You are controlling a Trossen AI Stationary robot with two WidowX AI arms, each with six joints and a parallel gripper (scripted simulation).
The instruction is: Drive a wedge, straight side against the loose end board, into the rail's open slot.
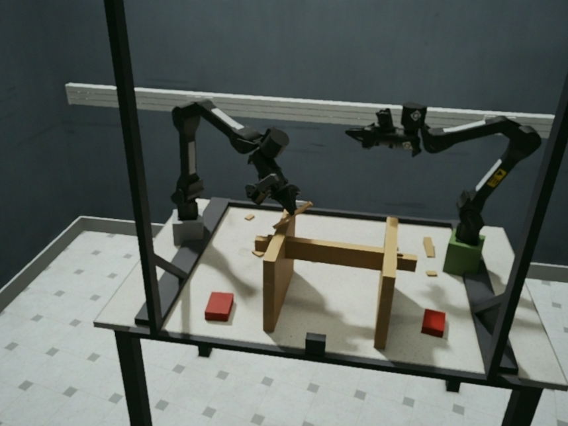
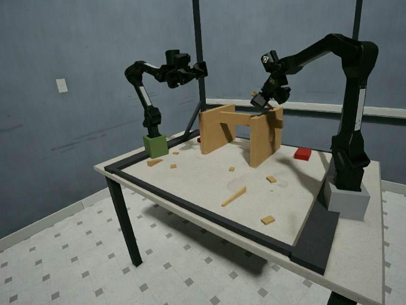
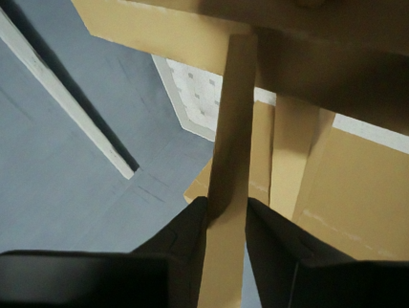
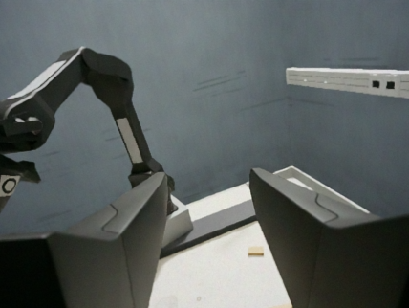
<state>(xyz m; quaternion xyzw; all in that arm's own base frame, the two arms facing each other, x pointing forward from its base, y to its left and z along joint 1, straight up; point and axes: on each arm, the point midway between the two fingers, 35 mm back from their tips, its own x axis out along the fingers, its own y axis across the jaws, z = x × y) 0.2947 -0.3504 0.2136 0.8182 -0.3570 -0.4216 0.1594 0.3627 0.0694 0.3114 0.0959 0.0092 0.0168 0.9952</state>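
My right hand is 300 mm past the wooden rail, 240 mm above it and 30 mm to the right of it.
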